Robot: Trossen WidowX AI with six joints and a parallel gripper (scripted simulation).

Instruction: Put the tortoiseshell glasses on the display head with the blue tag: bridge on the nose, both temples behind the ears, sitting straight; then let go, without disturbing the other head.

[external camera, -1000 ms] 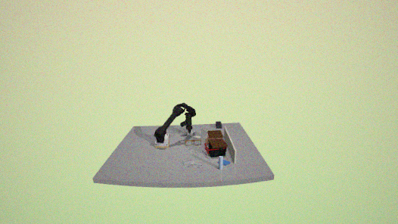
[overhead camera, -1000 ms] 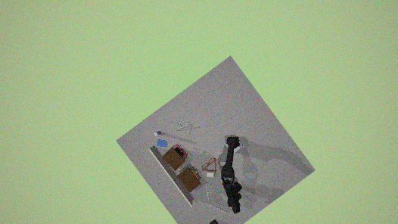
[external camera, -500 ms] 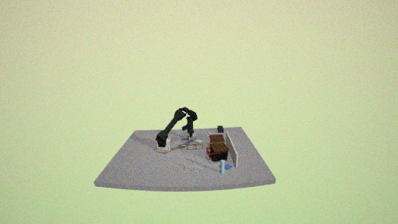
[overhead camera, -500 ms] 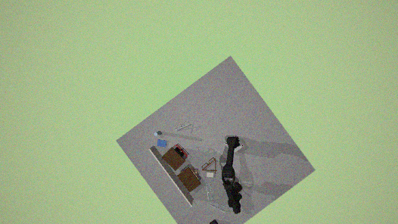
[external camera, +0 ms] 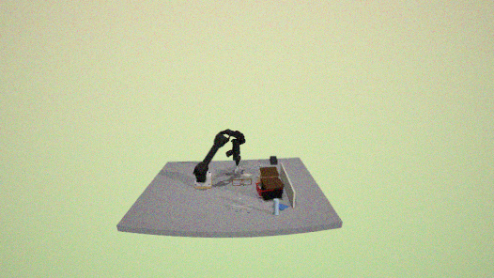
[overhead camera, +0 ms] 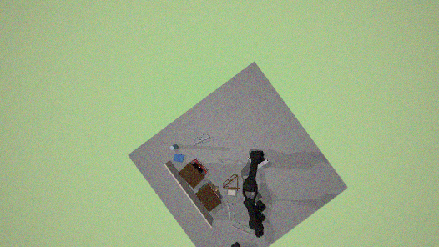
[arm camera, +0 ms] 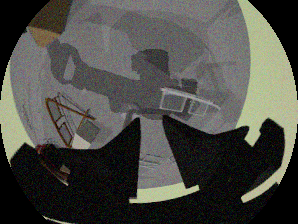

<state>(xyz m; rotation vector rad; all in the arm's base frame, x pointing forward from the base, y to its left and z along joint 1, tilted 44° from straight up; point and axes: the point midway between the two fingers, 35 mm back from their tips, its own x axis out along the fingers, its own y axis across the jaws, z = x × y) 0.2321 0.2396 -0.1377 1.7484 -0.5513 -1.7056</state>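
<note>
The white block is 9 cm ahead of my gripper tip, 15 cm to the right of it and 5 cm below it. From my gripper tip the other things lie so: black box (30 cm ahead, 32 cm to the left, 6 cm below); white panel (38 cm ahead, 32 cm to the right, 2 cm below); display head (23 cm ahead, 23 cm to the right, 2 cm below).
</note>
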